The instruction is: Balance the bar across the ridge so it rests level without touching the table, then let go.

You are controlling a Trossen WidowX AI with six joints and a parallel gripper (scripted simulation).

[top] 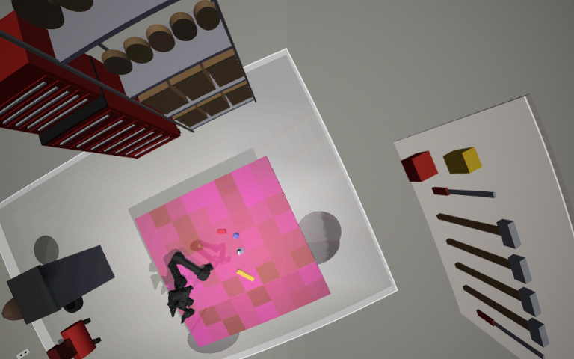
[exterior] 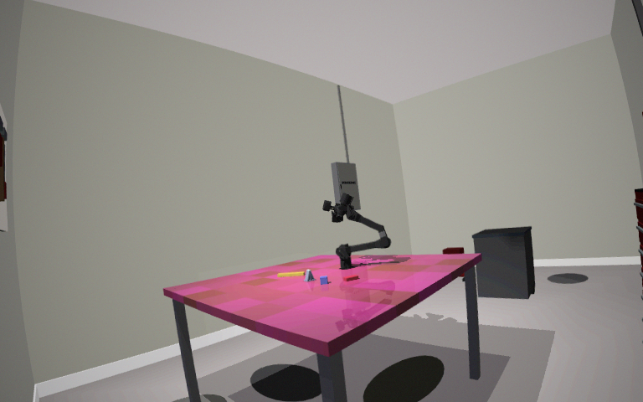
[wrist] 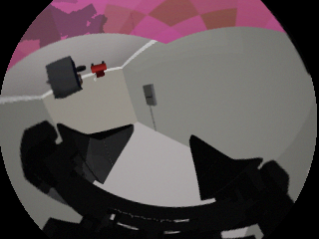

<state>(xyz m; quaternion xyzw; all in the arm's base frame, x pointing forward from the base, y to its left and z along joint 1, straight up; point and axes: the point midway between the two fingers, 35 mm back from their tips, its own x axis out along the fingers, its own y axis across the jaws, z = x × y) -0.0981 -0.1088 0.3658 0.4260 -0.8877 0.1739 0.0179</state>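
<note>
The yellow bar is 39 cm ahead of my gripper tip, 36 cm below it and 5 cm to the right of it. Also, from my gripper tip: small blue cube: 47 cm ahead, 36 cm below, 29 cm to the left; then small red block: 37 cm to the left, 37 cm ahead, 36 cm below.
</note>
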